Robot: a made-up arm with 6 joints. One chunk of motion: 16 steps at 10 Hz.
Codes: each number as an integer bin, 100 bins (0 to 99) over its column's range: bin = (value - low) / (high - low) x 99, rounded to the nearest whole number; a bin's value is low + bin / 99 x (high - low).
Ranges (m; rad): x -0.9..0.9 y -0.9..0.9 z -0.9..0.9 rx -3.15..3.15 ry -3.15..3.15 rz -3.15..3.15
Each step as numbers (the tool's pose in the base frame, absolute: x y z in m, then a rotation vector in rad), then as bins.
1 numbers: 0.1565 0.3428 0.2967 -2.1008 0.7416 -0.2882
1 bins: 58 68 66 16 61 45
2 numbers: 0.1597 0.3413 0.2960 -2.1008 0.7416 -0.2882
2 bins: 58 68 66 16 61 45
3 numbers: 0.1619 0.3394 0.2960 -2.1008 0.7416 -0.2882
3 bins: 58 68 66 16 61 45
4 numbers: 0.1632 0.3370 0.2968 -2.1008 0.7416 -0.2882
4 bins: 58 68 66 16 61 45
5 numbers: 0.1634 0.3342 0.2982 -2.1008 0.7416 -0.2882
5 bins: 58 68 66 16 61 45
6 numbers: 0.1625 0.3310 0.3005 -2.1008 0.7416 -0.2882
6 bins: 58 68 66 16 61 45
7 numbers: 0.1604 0.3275 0.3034 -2.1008 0.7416 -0.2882
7 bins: 58 68 66 16 61 45
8 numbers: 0.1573 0.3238 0.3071 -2.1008 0.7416 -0.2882
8 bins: 58 67 66 16 61 45
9 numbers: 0.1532 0.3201 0.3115 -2.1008 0.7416 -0.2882
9 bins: 58 67 67 16 61 45
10 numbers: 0.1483 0.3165 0.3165 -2.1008 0.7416 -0.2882
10 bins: 58 67 67 16 61 45
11 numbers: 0.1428 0.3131 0.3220 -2.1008 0.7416 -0.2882
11 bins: 57 67 67 16 61 45
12 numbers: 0.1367 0.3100 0.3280 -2.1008 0.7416 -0.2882
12 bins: 57 67 68 16 61 45
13 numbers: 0.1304 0.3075 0.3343 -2.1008 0.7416 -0.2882
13 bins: 57 66 68 16 61 45
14 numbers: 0.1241 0.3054 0.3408 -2.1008 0.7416 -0.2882
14 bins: 56 66 68 16 61 45
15 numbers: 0.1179 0.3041 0.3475 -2.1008 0.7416 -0.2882
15 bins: 56 66 69 16 61 45
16 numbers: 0.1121 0.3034 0.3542 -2.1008 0.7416 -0.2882
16 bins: 56 66 69 16 61 45
